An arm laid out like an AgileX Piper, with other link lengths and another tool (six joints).
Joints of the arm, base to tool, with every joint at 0 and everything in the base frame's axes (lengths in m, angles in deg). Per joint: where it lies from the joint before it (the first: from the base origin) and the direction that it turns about. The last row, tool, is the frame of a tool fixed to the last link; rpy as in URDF.
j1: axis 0 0 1 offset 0 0 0.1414
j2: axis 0 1 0 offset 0 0 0
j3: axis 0 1 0 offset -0.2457 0 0.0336
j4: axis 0.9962 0 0.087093 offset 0.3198 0 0.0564
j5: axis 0 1 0 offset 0 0 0
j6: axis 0.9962 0 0.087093 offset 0.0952 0 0.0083
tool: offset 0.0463 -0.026 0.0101 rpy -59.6 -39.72 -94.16
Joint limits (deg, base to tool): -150..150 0..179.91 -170..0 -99.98..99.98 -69.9..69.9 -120..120
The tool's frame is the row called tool.
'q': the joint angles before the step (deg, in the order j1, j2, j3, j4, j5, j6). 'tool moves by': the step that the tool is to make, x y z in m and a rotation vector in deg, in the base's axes. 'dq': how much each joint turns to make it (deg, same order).
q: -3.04 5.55 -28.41 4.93 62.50 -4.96
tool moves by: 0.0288 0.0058 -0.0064 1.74 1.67 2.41
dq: -0.04 8.07 -0.86 3.79 -5.23 -2.54
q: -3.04 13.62 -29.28 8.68 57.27 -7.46
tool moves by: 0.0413 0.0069 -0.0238 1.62 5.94 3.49
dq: 0.01 13.40 -1.65 5.04 -5.03 -5.00
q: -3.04 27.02 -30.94 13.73 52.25 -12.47
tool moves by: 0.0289 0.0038 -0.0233 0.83 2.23 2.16
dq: 0.00 8.90 -0.16 4.12 -5.66 -4.97
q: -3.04 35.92 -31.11 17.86 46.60 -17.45
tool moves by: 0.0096 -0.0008 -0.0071 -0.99 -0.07 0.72
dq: 0.00 2.76 0.01 0.54 -2.53 -2.20
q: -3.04 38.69 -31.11 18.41 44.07 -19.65
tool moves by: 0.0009 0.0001 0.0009 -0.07 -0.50 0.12
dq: 0.00 0.02 0.00 0.24 -0.46 -0.40
